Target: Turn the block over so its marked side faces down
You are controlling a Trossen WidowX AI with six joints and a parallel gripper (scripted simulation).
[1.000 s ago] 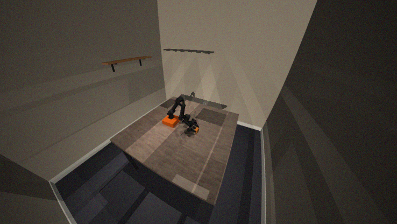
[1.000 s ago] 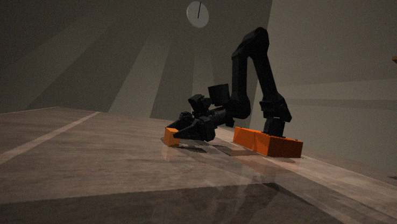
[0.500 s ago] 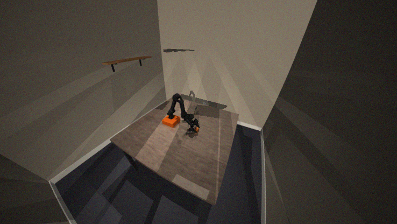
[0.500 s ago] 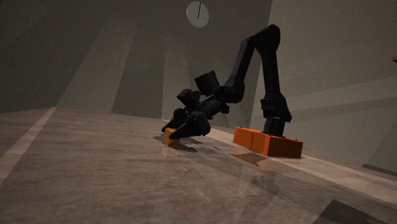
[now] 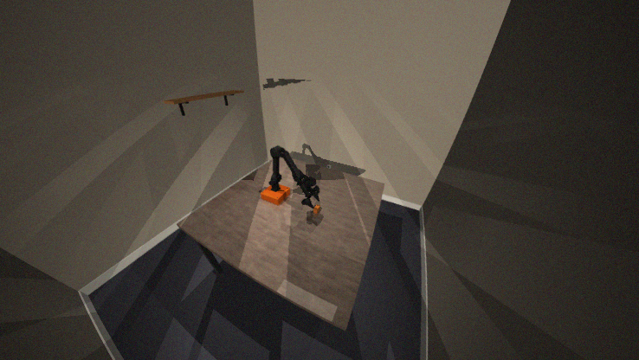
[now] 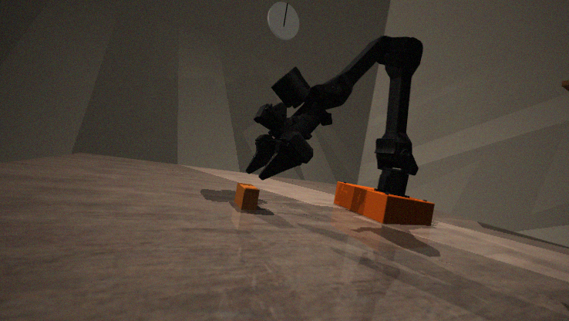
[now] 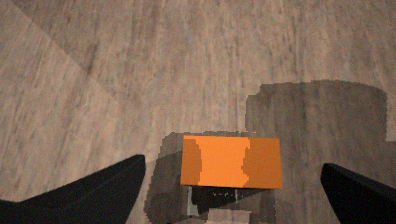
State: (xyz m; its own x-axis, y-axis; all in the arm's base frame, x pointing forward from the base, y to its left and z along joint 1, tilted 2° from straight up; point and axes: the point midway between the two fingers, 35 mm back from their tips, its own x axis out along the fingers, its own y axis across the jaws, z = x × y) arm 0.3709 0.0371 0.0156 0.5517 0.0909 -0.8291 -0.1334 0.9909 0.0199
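Now: the orange block 40 mm below my gripper tip.
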